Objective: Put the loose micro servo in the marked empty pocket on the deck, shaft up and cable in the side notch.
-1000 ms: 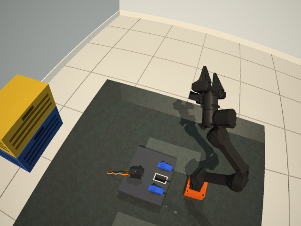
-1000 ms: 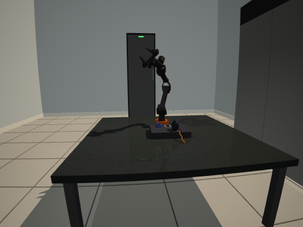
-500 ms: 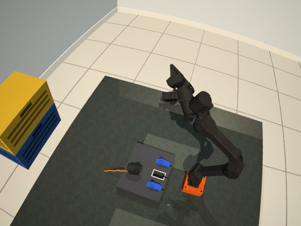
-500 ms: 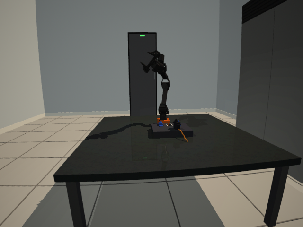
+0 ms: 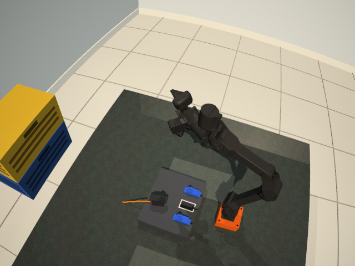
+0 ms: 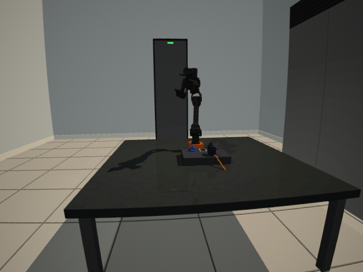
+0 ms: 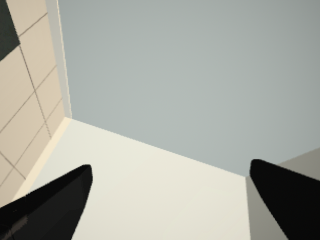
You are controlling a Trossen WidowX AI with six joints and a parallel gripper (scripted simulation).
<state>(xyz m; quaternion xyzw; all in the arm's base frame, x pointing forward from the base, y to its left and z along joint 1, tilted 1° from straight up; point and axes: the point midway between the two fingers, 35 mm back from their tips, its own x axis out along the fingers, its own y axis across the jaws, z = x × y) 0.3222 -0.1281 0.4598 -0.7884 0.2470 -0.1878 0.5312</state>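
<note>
The dark grey deck is 48 cm below my gripper tip, 18 cm to the left of it and 6 cm behind it.
</note>
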